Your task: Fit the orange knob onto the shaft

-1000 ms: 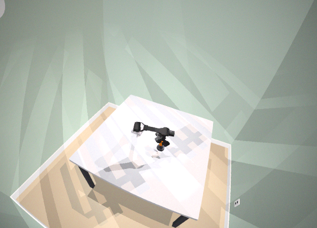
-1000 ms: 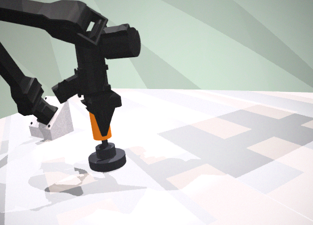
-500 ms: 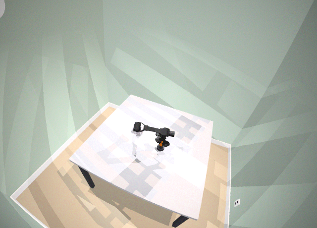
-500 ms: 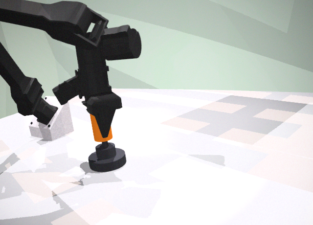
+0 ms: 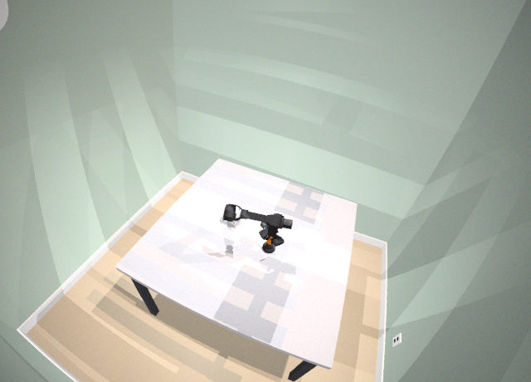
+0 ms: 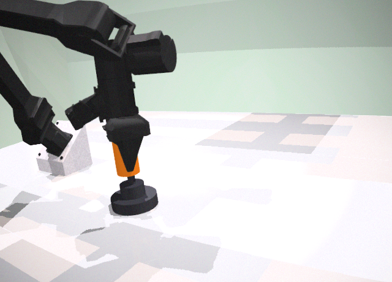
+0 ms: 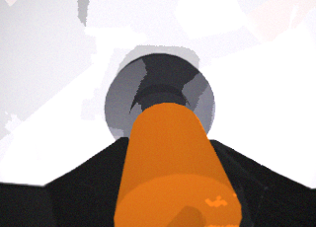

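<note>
Right now the orange knob is 20 mm above my gripper tip. Also, from my gripper tip: dark round pedestal 40 mm below.
</note>
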